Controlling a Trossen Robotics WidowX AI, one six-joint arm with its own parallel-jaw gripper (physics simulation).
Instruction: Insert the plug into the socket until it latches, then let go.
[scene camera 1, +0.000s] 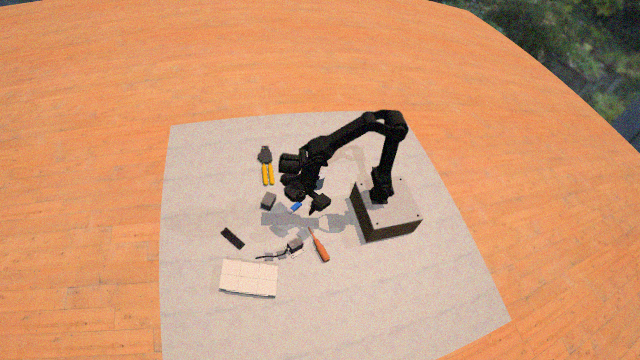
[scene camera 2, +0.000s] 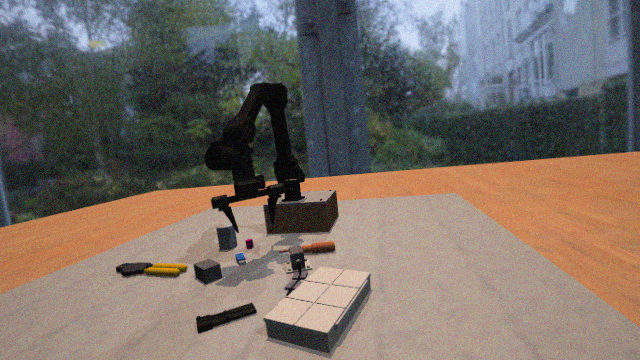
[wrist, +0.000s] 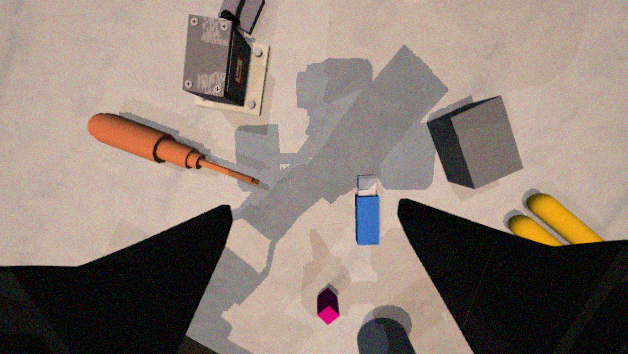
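Pixels of known places: gripper, fingertip midpoint: (scene camera 1: 300, 207) (scene camera 2: 255, 228) (wrist: 315, 209); arm's base, link origin: (scene camera 1: 378, 197) (scene camera 2: 293, 199).
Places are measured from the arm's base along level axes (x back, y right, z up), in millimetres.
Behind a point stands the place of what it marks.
The blue plug (scene camera 1: 296, 206) {y 16, x -302, z -93 mm} (scene camera 2: 240, 258) {y 8, x -317, z -92 mm} (wrist: 367, 220) {y 19, x -303, z -92 mm} lies flat on the mat, its pale tip pointing up in the wrist view. The socket (scene camera 1: 295, 244) {y -167, x -316, z -59 mm} (scene camera 2: 297, 257) {y -173, x -336, z -71 mm} (wrist: 207, 55) {y -160, x -316, z -60 mm}, a grey block on a cream base plate with a slot in its dark side face, stands at the upper left of the wrist view; the slot faces right there. My gripper (scene camera 2: 254, 231) {y -40, x -297, z -15 mm} (wrist: 315, 209) {y -40, x -297, z -15 mm} is open and empty, pointing down above the mat. In the wrist view the plug shows between the fingertips, nearer the right one. Scene camera 2 shows clear height between fingertips and plug.
An orange screwdriver (scene camera 1: 321, 250) {y -181, x -223, z -78 mm} (wrist: 130, 137) {y -181, x -221, z -77 mm} lies near the socket. A grey block (scene camera 2: 207, 271) {y 9, x -434, z -76 mm} (wrist: 485, 142) {y 30, x -411, z -69 mm} and yellow-handled pliers (wrist: 565, 217) {y 144, x -427, z -84 mm} are right of the plug in the wrist view; a magenta block (wrist: 328, 314) {y 53, x -214, z -79 mm} and dark cylinder (wrist: 382, 337) {y 111, x -230, z -81 mm} are below. A tiled box (scene camera 1: 249, 277) {y -293, x -474, z -69 mm} and black bar (scene camera 1: 232, 238) {y -133, x -543, z -95 mm} lie farther out.
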